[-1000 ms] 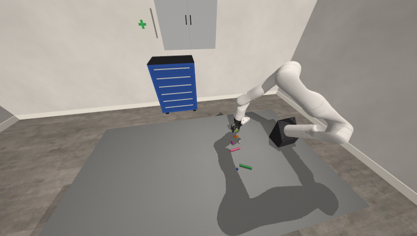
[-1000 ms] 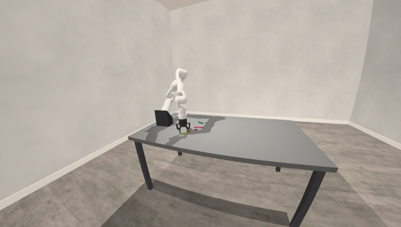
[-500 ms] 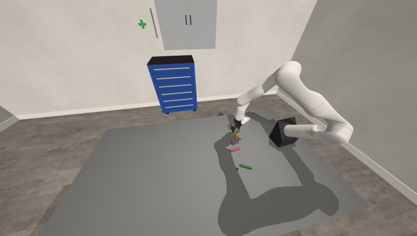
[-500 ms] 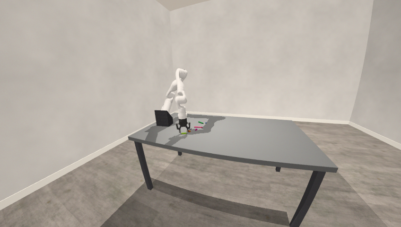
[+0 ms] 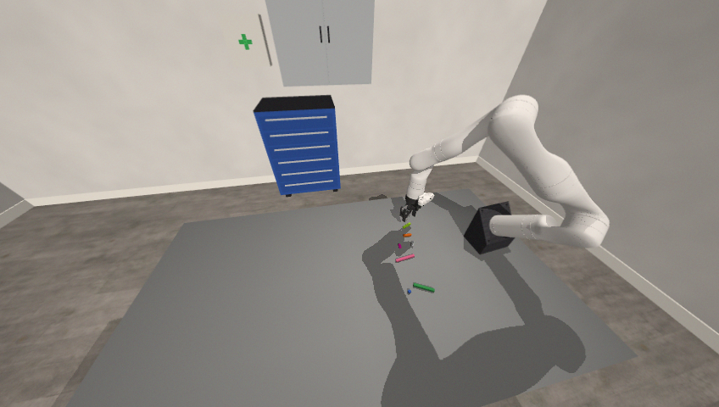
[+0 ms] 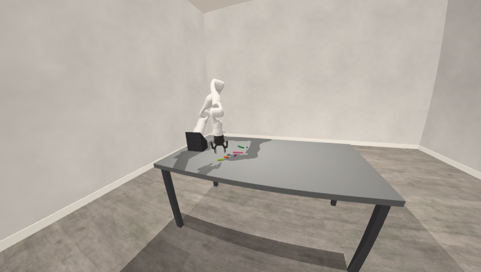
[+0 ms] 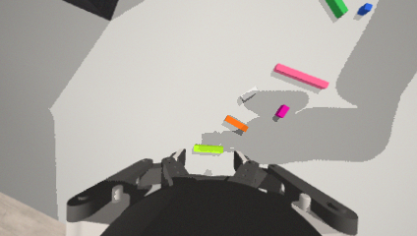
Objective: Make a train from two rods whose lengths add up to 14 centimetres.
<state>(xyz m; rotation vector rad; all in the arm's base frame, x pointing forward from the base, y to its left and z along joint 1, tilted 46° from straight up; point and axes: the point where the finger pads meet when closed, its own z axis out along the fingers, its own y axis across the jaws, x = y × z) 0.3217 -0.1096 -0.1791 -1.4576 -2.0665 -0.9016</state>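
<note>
My gripper is now 170 mm to the right of the pink rod, 100 mm short of it and 70 mm above it. Also, from my hand: orange rod (70 mm below, 60 mm to the left, 30 mm ahead); then grey rod (110 mm to the left, 70 mm below, 30 mm ahead); then lime rod (70 mm below).
</note>
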